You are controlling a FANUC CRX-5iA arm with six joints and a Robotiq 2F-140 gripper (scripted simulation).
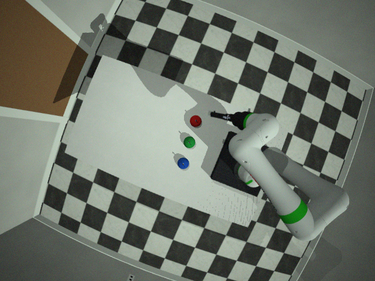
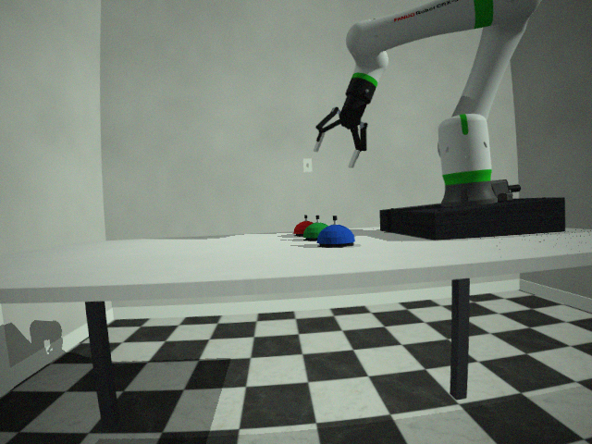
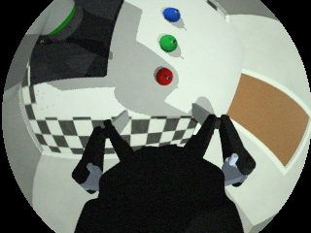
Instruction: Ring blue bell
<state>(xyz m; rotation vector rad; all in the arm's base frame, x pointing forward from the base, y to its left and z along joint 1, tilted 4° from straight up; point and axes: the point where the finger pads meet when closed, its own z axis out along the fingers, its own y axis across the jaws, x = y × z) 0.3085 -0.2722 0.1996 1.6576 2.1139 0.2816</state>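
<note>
My gripper is now 38 cm to the right of the blue bell, 22 cm above it and 10 cm short of it. Round my hand: red bell (22 cm below, 12 cm ahead, 6 cm to the left); then green bell (22 cm to the left, 22 cm below, 11 cm ahead).
</note>
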